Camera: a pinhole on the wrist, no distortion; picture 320 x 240 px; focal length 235.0 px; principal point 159.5 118.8 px. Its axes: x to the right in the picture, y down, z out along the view. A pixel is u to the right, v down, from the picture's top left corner.
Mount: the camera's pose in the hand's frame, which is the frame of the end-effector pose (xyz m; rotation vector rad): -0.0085 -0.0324 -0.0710 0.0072 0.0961 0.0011
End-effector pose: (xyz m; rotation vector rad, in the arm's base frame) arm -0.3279 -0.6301 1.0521 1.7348 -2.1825 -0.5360
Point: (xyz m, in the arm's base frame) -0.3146 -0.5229 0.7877
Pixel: 58.0 57.3
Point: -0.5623 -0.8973 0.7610
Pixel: 310.2 144.6
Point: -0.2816 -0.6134 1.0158
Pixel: 83.9 60.1
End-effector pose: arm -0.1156 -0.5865 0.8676 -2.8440 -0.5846 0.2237
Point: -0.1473 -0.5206 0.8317
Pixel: 155.7 65.6
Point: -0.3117 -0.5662 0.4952
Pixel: 73.1 139.1
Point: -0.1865 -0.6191 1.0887
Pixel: behind the camera
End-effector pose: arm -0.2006 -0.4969 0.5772 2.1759 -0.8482 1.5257
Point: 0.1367 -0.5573 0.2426
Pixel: 28.7 56.6
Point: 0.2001 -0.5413 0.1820
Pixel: 18.9 40.1
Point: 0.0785 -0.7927 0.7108
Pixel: 293.0 158.5
